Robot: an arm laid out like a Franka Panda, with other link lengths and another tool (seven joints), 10 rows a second.
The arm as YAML. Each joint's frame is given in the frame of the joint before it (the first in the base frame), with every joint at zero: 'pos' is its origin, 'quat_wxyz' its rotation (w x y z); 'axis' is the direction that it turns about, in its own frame. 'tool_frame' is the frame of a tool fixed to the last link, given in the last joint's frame.
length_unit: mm
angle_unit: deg
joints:
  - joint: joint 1
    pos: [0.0, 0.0, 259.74]
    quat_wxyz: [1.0, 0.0, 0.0, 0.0]
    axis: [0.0, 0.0, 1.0]
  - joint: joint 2
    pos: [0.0, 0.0, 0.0]
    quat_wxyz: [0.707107, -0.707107, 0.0, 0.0]
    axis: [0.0, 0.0, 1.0]
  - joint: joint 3
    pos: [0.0, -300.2, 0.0]
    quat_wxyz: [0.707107, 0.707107, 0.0, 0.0]
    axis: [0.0, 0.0, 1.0]
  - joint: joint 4
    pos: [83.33, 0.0, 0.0]
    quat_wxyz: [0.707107, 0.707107, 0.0, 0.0]
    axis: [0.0, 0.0, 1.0]
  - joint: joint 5
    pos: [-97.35, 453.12, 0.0]
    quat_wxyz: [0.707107, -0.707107, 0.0, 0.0]
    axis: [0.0, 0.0, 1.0]
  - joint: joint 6
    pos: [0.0, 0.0, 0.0]
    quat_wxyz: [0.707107, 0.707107, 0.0, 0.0]
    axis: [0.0, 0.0, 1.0]
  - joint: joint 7
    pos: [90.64, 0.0, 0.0]
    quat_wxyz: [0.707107, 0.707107, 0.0, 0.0]
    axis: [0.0, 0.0, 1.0]
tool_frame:
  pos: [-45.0, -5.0, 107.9]
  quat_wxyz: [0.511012, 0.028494, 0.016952, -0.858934]
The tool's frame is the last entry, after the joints.
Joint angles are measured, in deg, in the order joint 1, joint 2, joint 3, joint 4, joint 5, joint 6, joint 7. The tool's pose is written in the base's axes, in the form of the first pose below.
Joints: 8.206, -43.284, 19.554, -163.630, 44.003, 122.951, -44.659
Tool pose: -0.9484 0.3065 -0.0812; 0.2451 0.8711 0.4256; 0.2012 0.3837 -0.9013; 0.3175 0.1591 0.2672
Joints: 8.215, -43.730, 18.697, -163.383, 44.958, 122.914, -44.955
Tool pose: -0.9467 0.3147 -0.0681; 0.2523 0.8563 0.4506; 0.2001 0.4094 -0.8901; 0.3198 0.1574 0.2730
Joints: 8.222, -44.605, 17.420, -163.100, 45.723, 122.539, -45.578
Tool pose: -0.9472 0.3164 -0.0521; 0.2545 0.8405 0.4783; 0.1951 0.4398 -0.8766; 0.3224 0.1536 0.2819
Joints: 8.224, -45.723, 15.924, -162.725, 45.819, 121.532, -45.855
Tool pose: -0.9476 0.3167 -0.0415; 0.2546 0.8273 0.5008; 0.1929 0.4640 -0.8646; 0.3242 0.1488 0.2928
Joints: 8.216, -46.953, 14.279, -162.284, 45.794, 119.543, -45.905
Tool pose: -0.9467 0.3190 -0.0449; 0.2495 0.8142 0.5243; 0.2038 0.4852 -0.8503; 0.3242 0.1438 0.3043
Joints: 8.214, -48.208, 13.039, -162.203, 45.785, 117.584, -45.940
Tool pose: -0.9459 0.3199 -0.0538; 0.2414 0.8050 0.5419; 0.2167 0.4996 -0.8387; 0.3219 0.1395 0.3124
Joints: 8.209, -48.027, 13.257, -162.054, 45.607, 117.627, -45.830
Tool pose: -0.9464 0.3182 -0.0550; 0.2405 0.8083 0.5373; 0.2154 0.4953 -0.8416; 0.3222 0.1406 0.3124
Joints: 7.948, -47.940, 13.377, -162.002, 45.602, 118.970, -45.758
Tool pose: -0.9463 0.3218 -0.0304; 0.2564 0.8045 0.5357; 0.1968 0.4992 -0.8439; 0.3254 0.1390 0.3133
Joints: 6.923, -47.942, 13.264, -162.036, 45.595, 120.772, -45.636
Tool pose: -0.9407 0.3391 0.0108; 0.2918 0.7925 0.5355; 0.1730 0.5069 -0.8444; 0.3311 0.1315 0.3148
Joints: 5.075, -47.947, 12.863, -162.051, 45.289, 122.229, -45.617
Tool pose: -0.9290 0.3660 0.0549; 0.3373 0.7764 0.5324; 0.1523 0.5131 -0.8447; 0.3383 0.1174 0.3164
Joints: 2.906, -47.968, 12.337, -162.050, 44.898, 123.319, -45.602
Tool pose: -0.9129 0.3967 0.0962; 0.3847 0.7576 0.5273; 0.1363 0.5184 -0.8442; 0.3450 0.1006 0.3180
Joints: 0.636, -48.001, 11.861, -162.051, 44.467, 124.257, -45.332
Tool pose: -0.8922 0.4310 0.1353; 0.4343 0.7362 0.5190; 0.1241 0.5218 -0.8440; 0.3506 0.0834 0.3196
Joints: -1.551, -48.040, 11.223, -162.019, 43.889, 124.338, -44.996
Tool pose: -0.8708 0.4650 0.1598; 0.4758 0.7150 0.5122; 0.1240 0.5220 -0.8439; 0.3541 0.0663 0.3209
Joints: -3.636, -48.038, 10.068, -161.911, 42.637, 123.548, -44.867
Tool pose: -0.8521 0.4951 0.1697; 0.5065 0.6987 0.5052; 0.1316 0.5165 -0.8461; 0.3559 0.0474 0.3220
